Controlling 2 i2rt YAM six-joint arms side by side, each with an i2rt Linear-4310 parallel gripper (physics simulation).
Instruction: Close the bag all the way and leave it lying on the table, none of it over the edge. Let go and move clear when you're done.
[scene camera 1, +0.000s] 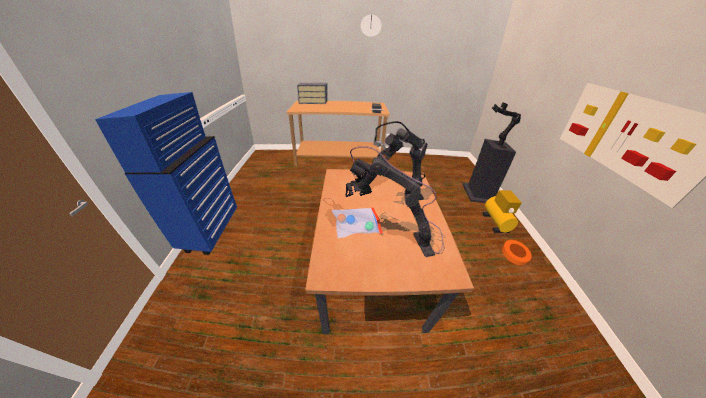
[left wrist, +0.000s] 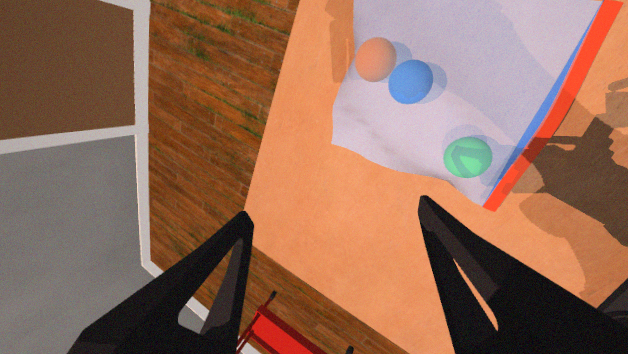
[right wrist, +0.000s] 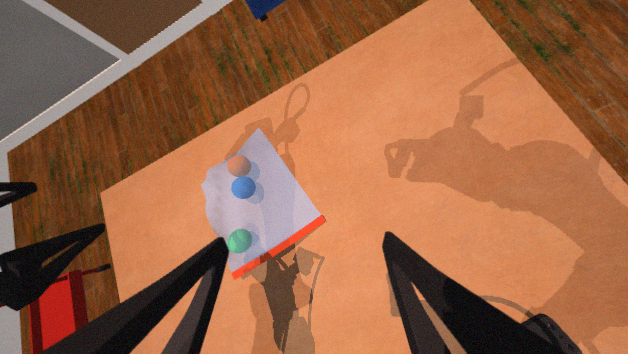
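The pale see-through bag (scene camera 1: 356, 229) (left wrist: 450, 30) (right wrist: 280, 200) lies flat on the table (scene camera 1: 350, 270), with an orange ball (scene camera 1: 341, 218) (left wrist: 375, 59) (right wrist: 239, 165), a blue ball (scene camera 1: 351, 219) (left wrist: 410, 81) (right wrist: 243, 187) and a green ball (scene camera 1: 369, 226) (left wrist: 468, 157) (right wrist: 240, 241) showing. A red strip (scene camera 1: 377, 221) (left wrist: 570, 95) (right wrist: 280, 246) lines one end; a thin blue band runs beside it in the left wrist view. Whether it is sealed I cannot tell. My left gripper (scene camera 1: 356, 193) (left wrist: 328, 210) (right wrist: 70, 206) is open above the table, apart from the bag. My right gripper (right wrist: 304, 241) is open, high above the table.
The bag lies inside the table's left edge in scene camera 1. My left arm (scene camera 1: 397, 175) crosses in front of my right arm (scene camera 1: 418, 162) there. A red object (left wrist: 282, 332) (right wrist: 55, 310) stands beyond the table edge. Arm shadows fall across the table and bag.
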